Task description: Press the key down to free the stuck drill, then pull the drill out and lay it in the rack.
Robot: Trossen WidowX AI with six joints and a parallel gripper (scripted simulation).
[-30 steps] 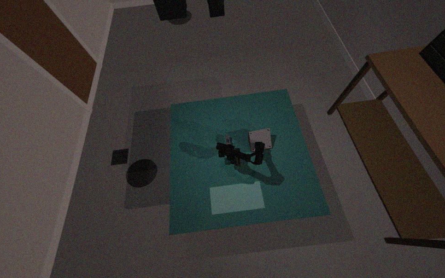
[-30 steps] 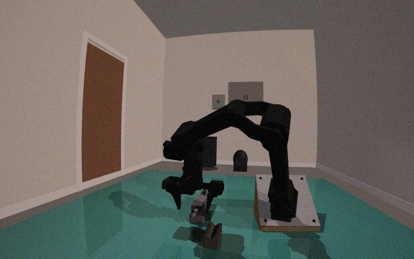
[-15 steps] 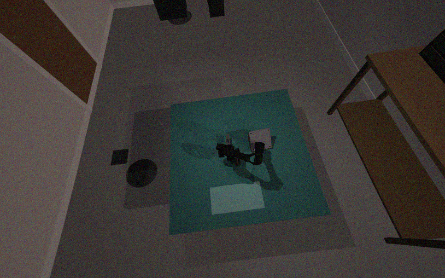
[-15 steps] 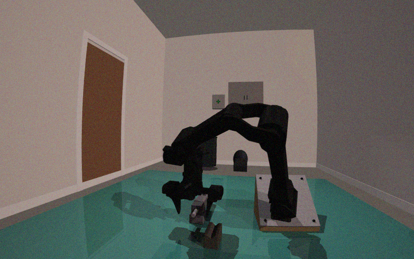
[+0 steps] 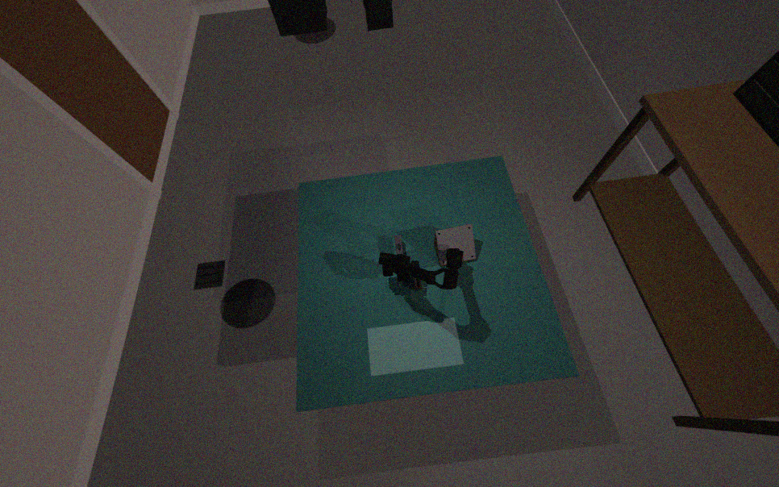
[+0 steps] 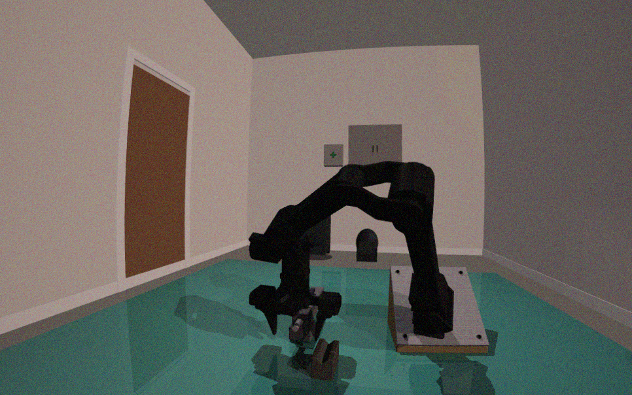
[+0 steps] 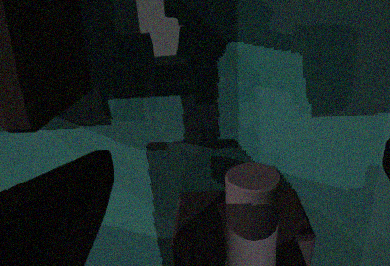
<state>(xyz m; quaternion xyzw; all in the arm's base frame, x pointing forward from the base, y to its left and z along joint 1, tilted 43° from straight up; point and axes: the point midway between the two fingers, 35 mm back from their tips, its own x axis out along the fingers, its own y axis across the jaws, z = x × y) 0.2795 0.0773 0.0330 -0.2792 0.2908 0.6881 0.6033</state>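
My gripper tip is 60 mm to the left of the drill and 20 mm below it. Also, from my gripper tip: brown rack: 80 mm behind, 50 mm to the left, 10 mm below; then grey block: 110 mm to the right, 20 mm above.
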